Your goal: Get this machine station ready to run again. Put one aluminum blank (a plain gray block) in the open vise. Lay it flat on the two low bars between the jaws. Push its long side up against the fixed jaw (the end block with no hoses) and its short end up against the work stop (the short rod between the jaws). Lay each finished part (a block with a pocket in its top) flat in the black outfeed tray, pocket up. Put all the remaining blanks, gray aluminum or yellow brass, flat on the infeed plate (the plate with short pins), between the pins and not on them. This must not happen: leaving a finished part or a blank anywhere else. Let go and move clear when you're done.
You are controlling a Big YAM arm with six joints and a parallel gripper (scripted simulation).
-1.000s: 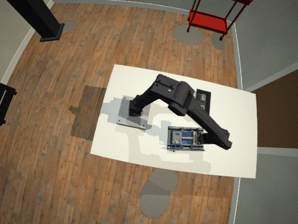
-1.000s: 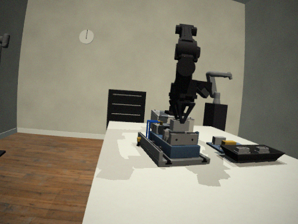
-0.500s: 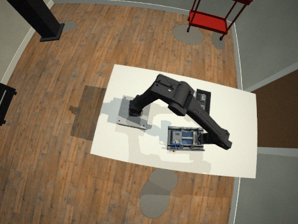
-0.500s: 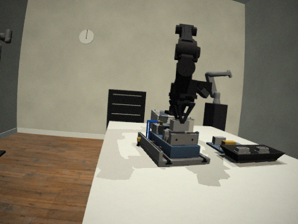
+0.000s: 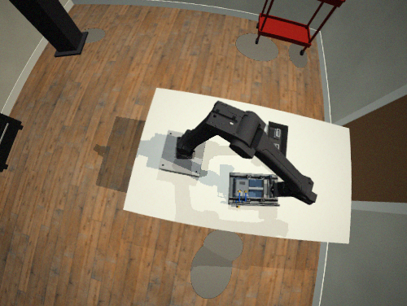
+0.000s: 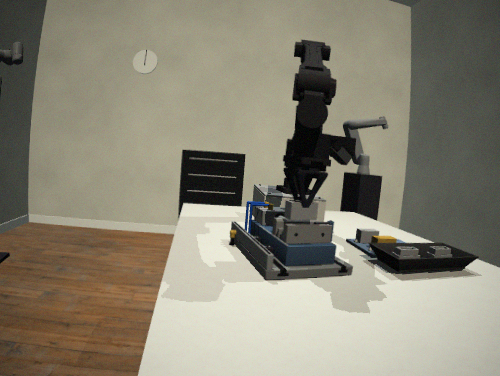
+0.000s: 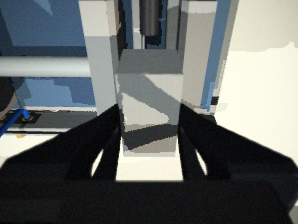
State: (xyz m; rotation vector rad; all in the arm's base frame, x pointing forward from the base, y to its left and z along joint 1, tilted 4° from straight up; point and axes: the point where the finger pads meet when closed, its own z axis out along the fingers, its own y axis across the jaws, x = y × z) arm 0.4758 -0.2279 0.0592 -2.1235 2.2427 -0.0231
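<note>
Now: hand 50 mm to the right of the dark rod and 50 mm above it. From my hand the other things lie so: yellow brass blank 40 mm behind, 290 mm to the left, 110 mm below; light cylinder 90 mm behind, 10 mm to the left, 60 mm below; vise 70 mm behind, 10 mm to the left, 100 mm below.
</note>
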